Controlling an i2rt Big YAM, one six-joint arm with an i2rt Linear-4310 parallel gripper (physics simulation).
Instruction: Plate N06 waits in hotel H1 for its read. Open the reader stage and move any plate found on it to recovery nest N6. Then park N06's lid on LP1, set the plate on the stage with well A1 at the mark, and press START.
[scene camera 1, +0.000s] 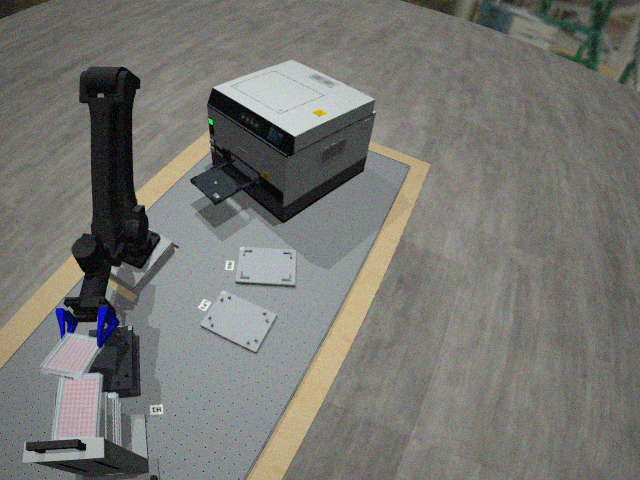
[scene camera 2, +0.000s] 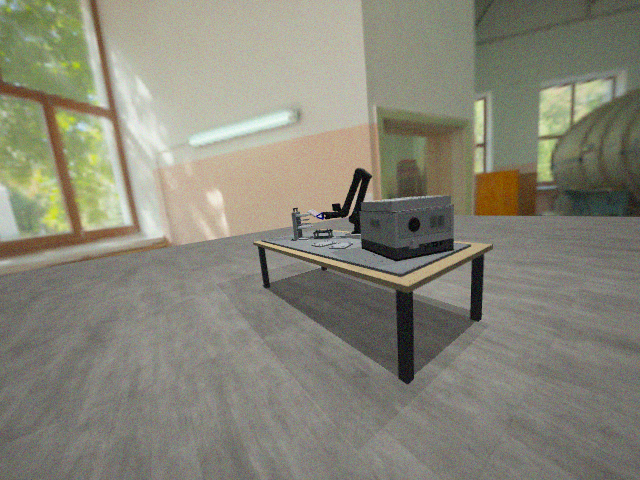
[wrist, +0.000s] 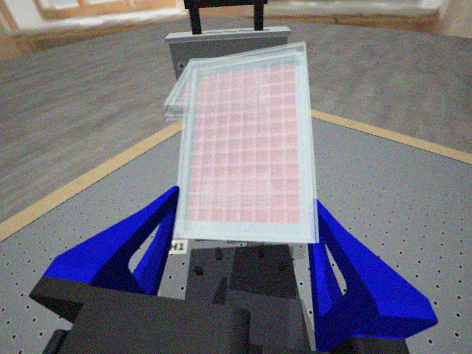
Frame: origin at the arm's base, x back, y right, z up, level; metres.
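Seen in the pictures: gripper, fingertip midpoint: (scene camera 1: 81, 347) (scene camera 2: 318, 216) (wrist: 243, 198); arm's base, link origin: (scene camera 1: 139, 248) (scene camera 2: 359, 232).
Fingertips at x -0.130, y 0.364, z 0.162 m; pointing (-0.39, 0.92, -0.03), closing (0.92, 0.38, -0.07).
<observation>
Offsets run from my fingertips to a thing's top centre. "spot": to the spot under its first point.
My gripper (scene camera 1: 82, 341) (scene camera 2: 320, 215) (wrist: 243, 198) is shut on the near end of a clear-lidded plate with pink wells (scene camera 1: 72, 355) (wrist: 245, 150). The plate is up in the air beside the hotel; its name is not readable. Hotel H1 (scene camera 1: 126, 454) (wrist: 230, 49) holds another pink plate @(dx -0.080, dy +0.109, dz +0.035 m) (scene camera 1: 77, 408) on top, with more layers below. The reader @(dx -0.140, dy -0.900, dz +0.112 m) (scene camera 1: 325, 160) (scene camera 2: 408, 224) has its dark stage @(dx -0.017, dy -0.660, dz -0.091 m) (scene camera 1: 206, 180) out, and no plate shows on it. The nest pad N6 @(dx -0.233, dy -0.463, dz -0.182 m) (scene camera 1: 266, 266) and the pegged pad LP1 @(dx -0.226, dy -0.277, dz -0.180 m) (scene camera 1: 238, 320) are bare. The mark on the stage is too small to read.
A dark stand (scene camera 1: 121, 361) (wrist: 262, 270) lies under and beside the held plate, between arm base and hotel. The arm's base block (scene camera 1: 155, 268) stands at the table's edge. The H1 label @(spot: dx -0.132, dy +0.020, dz -0.200 m) (scene camera 1: 156, 409) lies beside the hotel. A green light @(spot: dx +0.106, dy -0.805, dz -0.001 m) (scene camera 1: 210, 121) shows on the reader.
</observation>
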